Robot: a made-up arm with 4 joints. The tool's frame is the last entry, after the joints. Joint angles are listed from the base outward. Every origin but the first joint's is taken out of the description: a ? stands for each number. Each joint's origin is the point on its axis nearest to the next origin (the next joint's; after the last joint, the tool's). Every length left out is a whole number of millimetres.
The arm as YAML. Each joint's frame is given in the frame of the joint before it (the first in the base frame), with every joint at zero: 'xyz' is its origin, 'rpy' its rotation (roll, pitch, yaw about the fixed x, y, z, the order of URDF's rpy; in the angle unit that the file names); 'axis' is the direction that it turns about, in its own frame. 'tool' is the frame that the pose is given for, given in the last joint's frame.
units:
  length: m
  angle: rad
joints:
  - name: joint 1
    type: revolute
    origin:
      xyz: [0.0, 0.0, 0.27]
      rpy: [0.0, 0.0, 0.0]
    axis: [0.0, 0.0, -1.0]
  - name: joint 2
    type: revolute
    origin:
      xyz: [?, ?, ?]
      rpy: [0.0, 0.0, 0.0]
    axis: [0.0, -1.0, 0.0]
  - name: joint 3
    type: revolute
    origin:
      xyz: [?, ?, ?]
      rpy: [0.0, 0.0, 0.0]
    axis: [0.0, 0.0, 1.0]
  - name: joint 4
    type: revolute
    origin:
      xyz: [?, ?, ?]
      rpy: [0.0, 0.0, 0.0]
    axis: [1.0, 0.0, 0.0]
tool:
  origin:
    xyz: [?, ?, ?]
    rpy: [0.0, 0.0, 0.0]
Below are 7 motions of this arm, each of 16 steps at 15 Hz.
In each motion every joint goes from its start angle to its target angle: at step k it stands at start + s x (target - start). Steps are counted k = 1, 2, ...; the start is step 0. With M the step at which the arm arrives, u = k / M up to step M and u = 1 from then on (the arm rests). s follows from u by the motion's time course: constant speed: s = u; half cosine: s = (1 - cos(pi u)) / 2; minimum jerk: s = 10 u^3 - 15 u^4 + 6 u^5.
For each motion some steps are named. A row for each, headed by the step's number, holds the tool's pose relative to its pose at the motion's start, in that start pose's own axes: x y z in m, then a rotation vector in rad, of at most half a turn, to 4 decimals.
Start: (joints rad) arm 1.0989 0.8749 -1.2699 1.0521
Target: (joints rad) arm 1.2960 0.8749 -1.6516 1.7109
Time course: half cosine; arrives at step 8
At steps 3, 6, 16:
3: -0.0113 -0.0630 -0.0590 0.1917 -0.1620 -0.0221
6: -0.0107 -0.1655 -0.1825 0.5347 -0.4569 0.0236
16: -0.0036 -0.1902 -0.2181 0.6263 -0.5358 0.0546

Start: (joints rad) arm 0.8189 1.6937 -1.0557 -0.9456
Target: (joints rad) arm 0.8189 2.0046 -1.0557 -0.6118
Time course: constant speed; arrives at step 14
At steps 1, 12, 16:
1: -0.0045 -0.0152 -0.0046 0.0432 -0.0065 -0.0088
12: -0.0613 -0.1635 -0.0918 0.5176 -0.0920 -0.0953
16: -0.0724 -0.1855 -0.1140 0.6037 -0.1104 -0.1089

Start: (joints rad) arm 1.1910 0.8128 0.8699 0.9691
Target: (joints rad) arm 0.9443 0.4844 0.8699 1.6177
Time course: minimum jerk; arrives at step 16
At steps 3, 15, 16:
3: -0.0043 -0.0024 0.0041 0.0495 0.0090 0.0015
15: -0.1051 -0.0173 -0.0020 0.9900 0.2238 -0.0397
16: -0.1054 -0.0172 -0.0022 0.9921 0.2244 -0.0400

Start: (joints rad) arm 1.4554 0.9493 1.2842 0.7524
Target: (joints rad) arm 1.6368 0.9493 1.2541 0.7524
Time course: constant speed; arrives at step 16
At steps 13, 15, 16:
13: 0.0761 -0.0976 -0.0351 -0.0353 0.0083 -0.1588
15: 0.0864 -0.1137 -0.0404 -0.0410 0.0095 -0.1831
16: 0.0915 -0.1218 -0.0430 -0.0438 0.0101 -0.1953

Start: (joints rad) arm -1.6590 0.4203 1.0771 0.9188
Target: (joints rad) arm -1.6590 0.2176 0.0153 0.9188
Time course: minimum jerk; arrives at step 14
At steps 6, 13, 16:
6: 0.0154 -0.0125 0.0277 0.0579 -0.2814 -0.2748
13: 0.0335 -0.0405 0.0724 0.1103 -0.7286 -0.7836
16: 0.0336 -0.0407 0.0726 0.1104 -0.7308 -0.7863

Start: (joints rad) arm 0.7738 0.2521 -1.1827 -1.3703
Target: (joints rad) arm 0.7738 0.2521 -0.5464 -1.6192
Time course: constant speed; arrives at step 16
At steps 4, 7, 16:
4: -0.0778 0.0151 0.0003 -0.0621 -0.1568 0.0268
7: -0.1364 0.0248 -0.0082 -0.1082 -0.2756 0.0405
16: -0.3026 0.0462 -0.0777 -0.2404 -0.6361 0.0485

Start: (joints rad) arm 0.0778 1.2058 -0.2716 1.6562
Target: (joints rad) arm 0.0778 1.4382 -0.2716 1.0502
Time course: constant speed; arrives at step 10
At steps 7, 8, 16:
7: -0.0357 0.0911 0.0140 -0.3797 -0.0199 0.1564
8: -0.0433 0.1032 0.0130 -0.4336 -0.0282 0.1783
16: -0.0603 0.1263 0.0088 -0.5411 -0.0489 0.2213

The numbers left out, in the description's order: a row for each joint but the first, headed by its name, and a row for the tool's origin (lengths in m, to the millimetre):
joint 2: -0.09 0.71 0.0
joint 3: -0.11 0.0 0.21
joint 4: 0.02 0.25 0.0
tool: 0.0 -0.06 0.25

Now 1 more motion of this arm.
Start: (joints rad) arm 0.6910 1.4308 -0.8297 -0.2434
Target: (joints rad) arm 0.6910 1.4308 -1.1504 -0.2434
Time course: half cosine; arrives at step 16
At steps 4, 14, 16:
4: 0.0118 -0.0012 -0.0003 0.0000 0.0113 -0.0456
14: 0.0756 -0.0174 -0.0043 0.0000 0.0743 -0.2994
16: 0.0784 -0.0186 -0.0046 0.0000 0.0773 -0.3112

